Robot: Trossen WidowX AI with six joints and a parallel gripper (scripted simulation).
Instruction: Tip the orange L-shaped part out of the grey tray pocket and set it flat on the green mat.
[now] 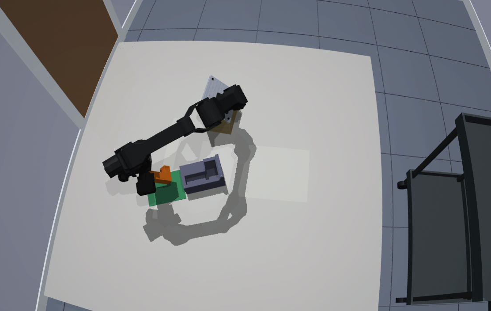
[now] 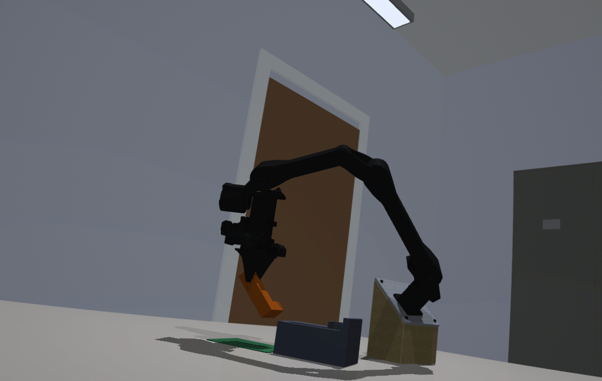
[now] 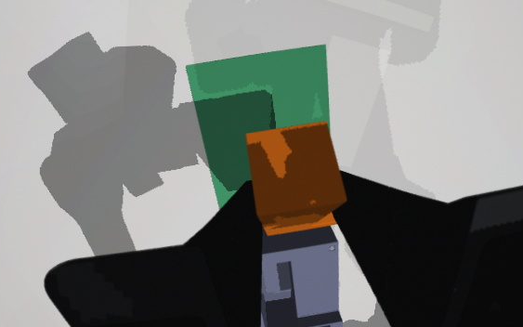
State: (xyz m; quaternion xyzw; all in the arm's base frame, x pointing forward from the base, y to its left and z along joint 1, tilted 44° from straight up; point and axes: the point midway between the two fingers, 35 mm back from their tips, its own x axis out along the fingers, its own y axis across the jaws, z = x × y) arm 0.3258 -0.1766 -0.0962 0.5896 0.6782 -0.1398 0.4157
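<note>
Right now my gripper tip is 10 mm past the green mat, 20 mm to the right of it and 150 mm above it. Also, from my gripper tip: orange L-shaped part 30 mm behind, 20 mm to the left, 30 mm below.
</note>
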